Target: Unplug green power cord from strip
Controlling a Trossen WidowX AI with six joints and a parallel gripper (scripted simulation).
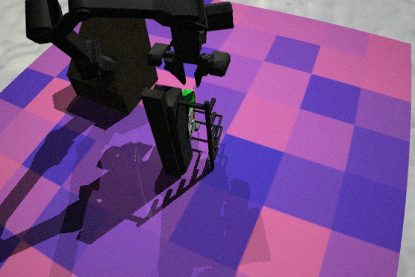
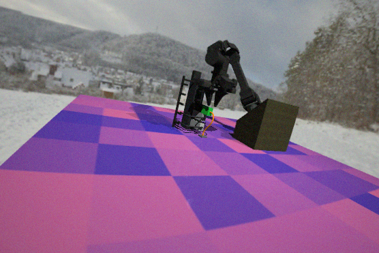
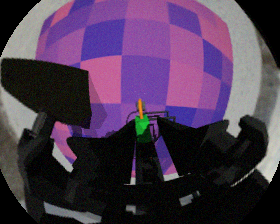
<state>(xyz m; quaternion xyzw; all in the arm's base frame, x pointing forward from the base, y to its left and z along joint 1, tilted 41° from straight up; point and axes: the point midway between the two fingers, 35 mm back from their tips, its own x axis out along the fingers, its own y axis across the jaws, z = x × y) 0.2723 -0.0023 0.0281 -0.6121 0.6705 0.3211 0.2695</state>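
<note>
The green plug lies 5 cm to the right of my gripper tip and 2 cm below it.
</note>
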